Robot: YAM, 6 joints.
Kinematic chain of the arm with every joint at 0, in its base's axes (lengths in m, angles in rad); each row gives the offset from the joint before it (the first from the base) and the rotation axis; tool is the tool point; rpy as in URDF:
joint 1: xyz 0 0 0.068 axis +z
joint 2: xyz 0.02 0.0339 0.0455 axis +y
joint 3: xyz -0.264 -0.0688 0 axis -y
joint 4: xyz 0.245 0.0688 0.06 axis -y
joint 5: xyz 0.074 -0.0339 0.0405 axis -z
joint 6: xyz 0.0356 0 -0.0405 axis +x
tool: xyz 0 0 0 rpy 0 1.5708 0
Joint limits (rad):
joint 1: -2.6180..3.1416
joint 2: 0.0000..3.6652
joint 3: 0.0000..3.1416
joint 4: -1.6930..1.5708
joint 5: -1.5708..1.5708
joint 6: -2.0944..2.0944
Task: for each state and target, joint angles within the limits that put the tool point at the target. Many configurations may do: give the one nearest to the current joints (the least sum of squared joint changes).
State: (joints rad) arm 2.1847 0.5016 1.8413 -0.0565 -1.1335 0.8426
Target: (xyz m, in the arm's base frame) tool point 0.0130 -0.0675 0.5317
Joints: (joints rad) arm 2.2537 0.4775 1.4433 -0.2018 -1.1512 0.8426
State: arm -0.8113 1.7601 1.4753 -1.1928 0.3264 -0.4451
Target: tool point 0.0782 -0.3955 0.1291
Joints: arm -1.3445 2.1900 1.5757 -1.0035 0.3601 -0.4451
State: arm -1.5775 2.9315 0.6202 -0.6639 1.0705 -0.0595
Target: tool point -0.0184 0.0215 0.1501
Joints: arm -1.6771 3.6070 0.0000 -0.8153 0.6163 -0.0595
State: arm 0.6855 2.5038 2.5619 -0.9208 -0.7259 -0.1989
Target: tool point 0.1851 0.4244 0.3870
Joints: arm 1.1059 2.2102 2.5224 -1.1019 -0.7712 -0.1989
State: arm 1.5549 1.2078 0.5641 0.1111 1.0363 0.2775
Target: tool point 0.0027 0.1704 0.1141
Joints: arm 1.7350 1.2262 0.2385 0.0135 1.0298 0.2775
